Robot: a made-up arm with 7 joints.
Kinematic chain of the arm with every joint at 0, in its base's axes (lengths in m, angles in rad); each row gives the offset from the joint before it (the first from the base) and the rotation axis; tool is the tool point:
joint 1: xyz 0 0 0.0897 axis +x
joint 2: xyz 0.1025 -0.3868 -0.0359 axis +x
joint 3: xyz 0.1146 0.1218 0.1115 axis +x
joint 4: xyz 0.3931 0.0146 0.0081 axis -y
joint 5: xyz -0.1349 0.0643 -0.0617 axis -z
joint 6: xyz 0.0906 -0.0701 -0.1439 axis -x
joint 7: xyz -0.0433 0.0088 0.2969 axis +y
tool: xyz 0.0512 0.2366 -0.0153
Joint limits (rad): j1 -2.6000..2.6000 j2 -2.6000..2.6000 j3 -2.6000..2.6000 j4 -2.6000..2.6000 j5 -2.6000..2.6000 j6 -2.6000..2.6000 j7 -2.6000..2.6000
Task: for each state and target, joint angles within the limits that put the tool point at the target. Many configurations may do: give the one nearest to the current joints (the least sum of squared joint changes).
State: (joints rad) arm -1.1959 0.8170 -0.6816 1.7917 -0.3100 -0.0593 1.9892
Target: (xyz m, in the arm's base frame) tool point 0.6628 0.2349 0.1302
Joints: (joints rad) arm -1.7225 0.9532 -0.2281 1.7447 -0.1648 0.2739 1.9937
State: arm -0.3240 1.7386 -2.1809 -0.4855 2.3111 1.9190 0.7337
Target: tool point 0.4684 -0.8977 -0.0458
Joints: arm -0.1758 1.7143 -2.3923 -0.0714 2.2550 1.8637 0.7008
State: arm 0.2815 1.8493 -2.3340 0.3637 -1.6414 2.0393 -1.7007
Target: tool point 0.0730 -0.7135 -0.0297
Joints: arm -0.0895 1.6531 -2.5327 -0.3587 -1.7934 1.6852 -1.7238
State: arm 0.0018 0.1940 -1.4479 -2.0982 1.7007 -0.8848 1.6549
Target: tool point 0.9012 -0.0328 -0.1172
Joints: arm 0.1226 -0.2918 -1.6916 -2.1740 1.9387 -1.3045 1.7354
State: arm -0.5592 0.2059 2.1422 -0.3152 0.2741 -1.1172 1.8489
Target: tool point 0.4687 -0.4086 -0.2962
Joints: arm 0.4237 0.1040 1.9206 -1.0175 0.8534 -1.4988 2.0651
